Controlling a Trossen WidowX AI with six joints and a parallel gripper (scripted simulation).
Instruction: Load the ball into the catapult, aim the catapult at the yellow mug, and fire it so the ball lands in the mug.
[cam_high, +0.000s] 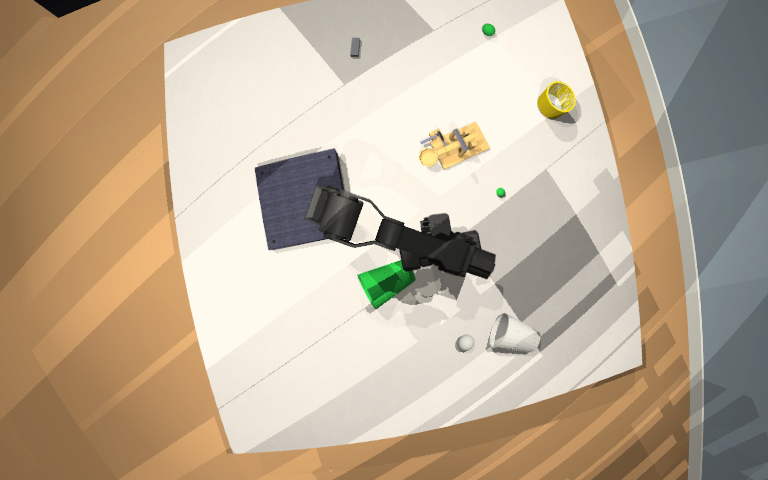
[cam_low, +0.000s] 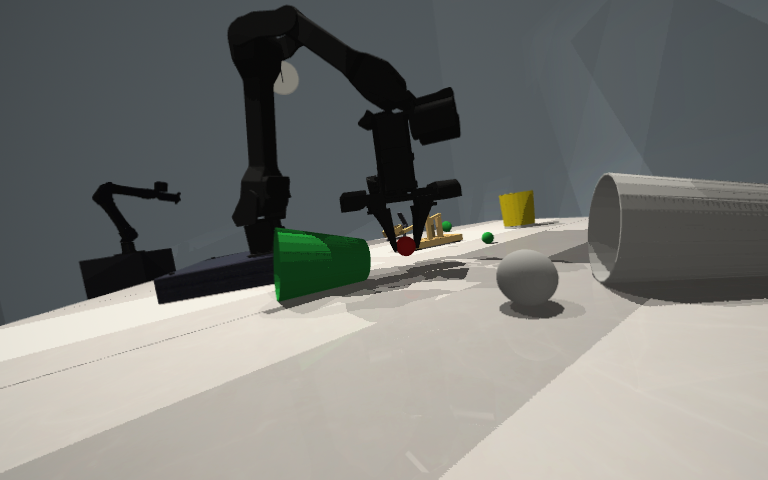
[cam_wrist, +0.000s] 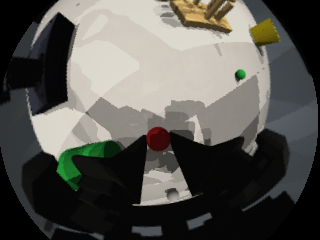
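Now: the wooden catapult 8 cm ahead of my gripper tip, 26 cm to the left of it and 2 cm above it. The rest, counted from my gripper tip: white ball: 4 cm ahead, 25 cm to the right, 1 cm below; then red ball: 1 cm above; then small green ball: 20 cm ahead, 12 cm to the left, 2 cm below.
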